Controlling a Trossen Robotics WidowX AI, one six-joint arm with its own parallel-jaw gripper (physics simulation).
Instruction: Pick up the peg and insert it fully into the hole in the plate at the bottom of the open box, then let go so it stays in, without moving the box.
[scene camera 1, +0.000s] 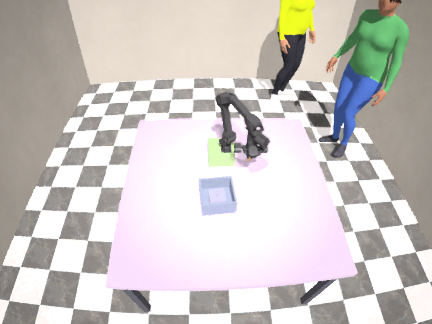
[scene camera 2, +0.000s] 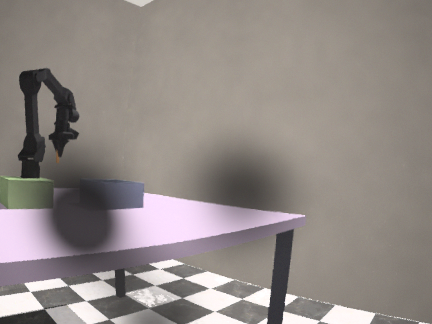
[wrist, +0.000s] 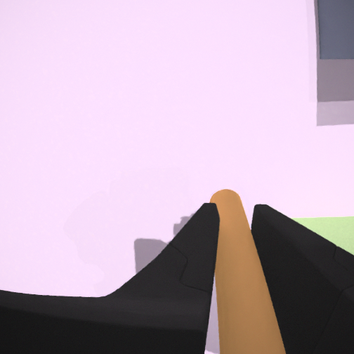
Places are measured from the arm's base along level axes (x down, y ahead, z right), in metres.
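Where they show: gripper, fingertip midpoint: (scene camera 1: 249, 158) (scene camera 2: 59, 157); arm's base at its link origin: (scene camera 1: 226, 149) (scene camera 2: 29, 177).
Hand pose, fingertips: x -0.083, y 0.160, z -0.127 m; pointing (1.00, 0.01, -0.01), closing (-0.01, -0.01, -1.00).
Each offset is from my fingertips to the top centre of the thing. Level surfaces: height alone.
An orange-brown round peg @(dx -0.055, dy -0.008, dz +0.000 m) (scene camera 1: 249, 159) (scene camera 2: 57, 157) (wrist: 240, 270) is held between the fingers of my gripper (scene camera 2: 59, 154) (wrist: 233, 215), which is shut on it. In the second scene view the peg points down and hangs well above the table, higher than the box rims. A blue-grey open box @(dx +0.082, dy +0.172, dz +0.181 m) (scene camera 1: 218, 210) (scene camera 2: 120, 195) stands on the table, in front and to the left of the gripper in the first scene view. A pale plate @(dx +0.119, dy +0.172, dz +0.181 m) (scene camera 1: 212, 196) with a small dark spot lies in its bottom. In the wrist view part of the box (wrist: 337, 30) shows at the top right.
A green block (scene camera 1: 220, 159) (scene camera 2: 30, 194) (wrist: 332, 230) stands on the pink table @(dx +0.180 m) (scene camera 1: 165, 240) (scene camera 2: 190, 220) near the arm's base, behind the box. Two people stand on the floor behind the table. Dark blurred spots cover parts of the second scene view.
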